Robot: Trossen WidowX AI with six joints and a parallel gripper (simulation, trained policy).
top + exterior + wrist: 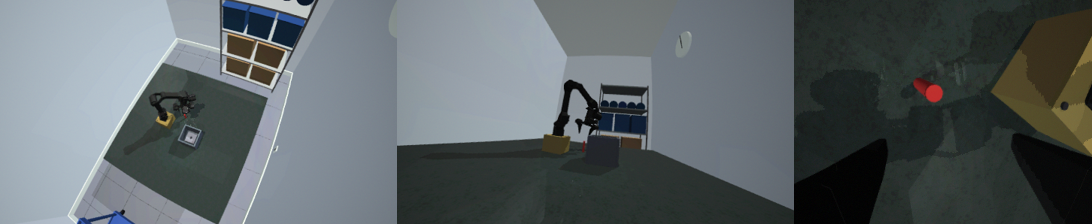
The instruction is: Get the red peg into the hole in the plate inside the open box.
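Now: the red peg 80 mm below my gripper tip, 20 mm to the right of it and 10 mm ahead of it. Round my gripper tip: light grey plate (210 mm to the right, 140 mm ahead, 80 mm below).
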